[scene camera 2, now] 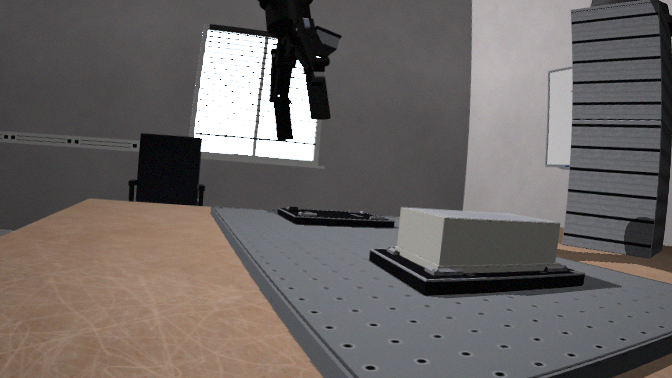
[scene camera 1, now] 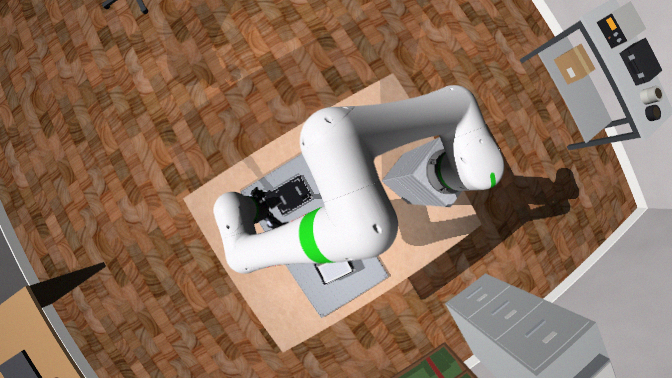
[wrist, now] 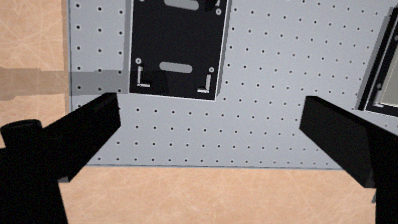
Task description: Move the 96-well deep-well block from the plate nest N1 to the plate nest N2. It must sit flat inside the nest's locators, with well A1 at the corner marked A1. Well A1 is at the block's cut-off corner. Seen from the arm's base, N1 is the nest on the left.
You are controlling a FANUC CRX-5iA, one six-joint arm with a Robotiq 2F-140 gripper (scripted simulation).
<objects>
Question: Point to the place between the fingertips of my gripper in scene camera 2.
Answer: At 301, 130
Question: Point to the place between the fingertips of my gripper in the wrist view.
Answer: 210, 111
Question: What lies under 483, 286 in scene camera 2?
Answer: A black nest.
</objects>
